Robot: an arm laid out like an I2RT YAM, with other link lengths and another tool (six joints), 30 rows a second.
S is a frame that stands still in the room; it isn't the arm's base.
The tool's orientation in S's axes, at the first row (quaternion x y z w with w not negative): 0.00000 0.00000 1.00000 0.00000
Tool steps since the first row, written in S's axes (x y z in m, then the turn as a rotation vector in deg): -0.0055 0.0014 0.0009 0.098 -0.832 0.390; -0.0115 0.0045 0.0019 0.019 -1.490 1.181; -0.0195 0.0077 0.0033 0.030 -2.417 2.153; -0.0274 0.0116 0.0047 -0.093 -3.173 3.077; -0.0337 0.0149 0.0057 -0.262 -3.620 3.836
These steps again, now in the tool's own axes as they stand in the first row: 0.0055 -0.0014 0.0009 -0.098 0.832 0.390; 0.0115 -0.0045 0.0019 -0.019 1.490 1.181; 0.0195 -0.0077 0.0033 -0.030 2.417 2.153; 0.0274 -0.0116 0.0047 0.093 3.173 3.077; 0.0337 -0.0149 0.0057 0.262 3.620 3.836
